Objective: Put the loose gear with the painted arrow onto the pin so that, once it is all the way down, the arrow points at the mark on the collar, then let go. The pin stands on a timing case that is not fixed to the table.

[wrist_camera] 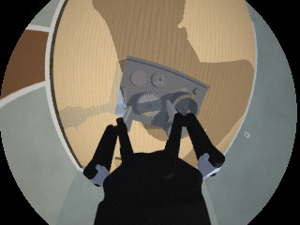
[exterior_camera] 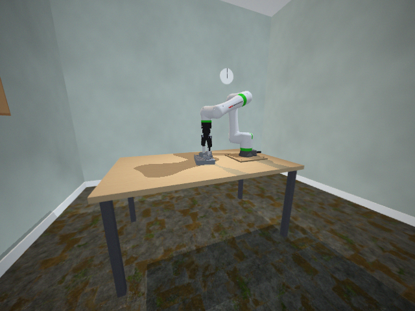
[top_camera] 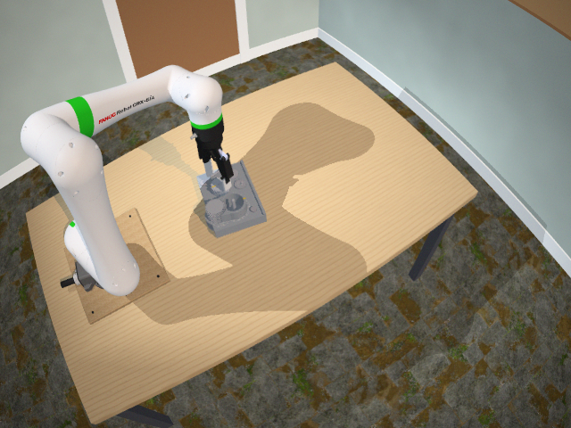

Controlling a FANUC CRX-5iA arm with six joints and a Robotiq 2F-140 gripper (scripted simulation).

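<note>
My gripper is now 50 mm above the grey gear.
</note>
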